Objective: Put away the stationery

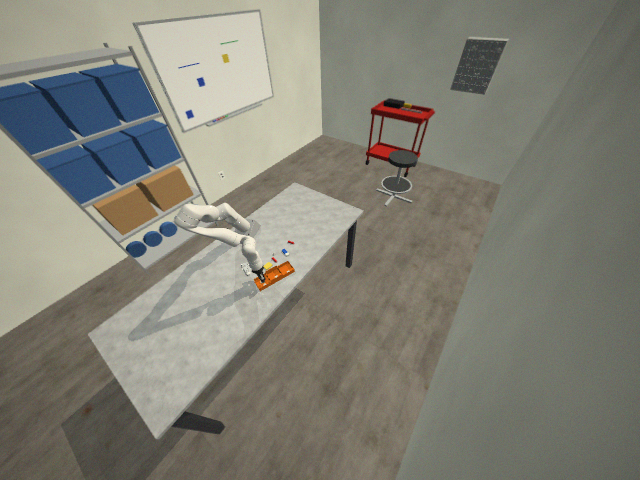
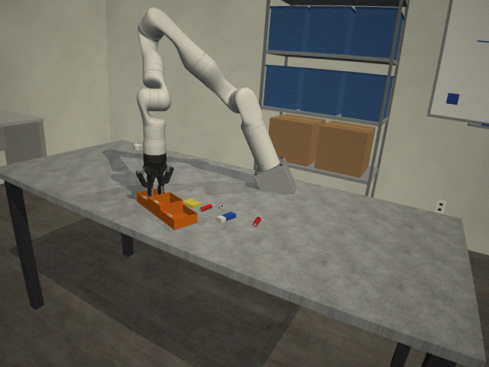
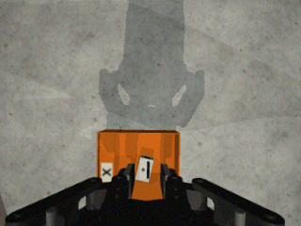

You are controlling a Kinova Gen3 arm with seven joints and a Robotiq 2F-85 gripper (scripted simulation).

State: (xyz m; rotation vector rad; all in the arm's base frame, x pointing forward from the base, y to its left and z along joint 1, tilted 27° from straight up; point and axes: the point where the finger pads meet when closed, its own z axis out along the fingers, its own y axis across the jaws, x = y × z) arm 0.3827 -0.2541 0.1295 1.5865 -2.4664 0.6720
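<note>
The grey sharpener-like piece lies 20 mm below my hand and 10 mm to the right of it. The rest, counted from my hand: orange bins (70 mm to the left, 40 mm ahead, 20 mm below); nut (220 mm to the left, 80 mm behind, 40 mm below); yellow block (120 mm to the left, 50 mm behind, 40 mm below).
</note>
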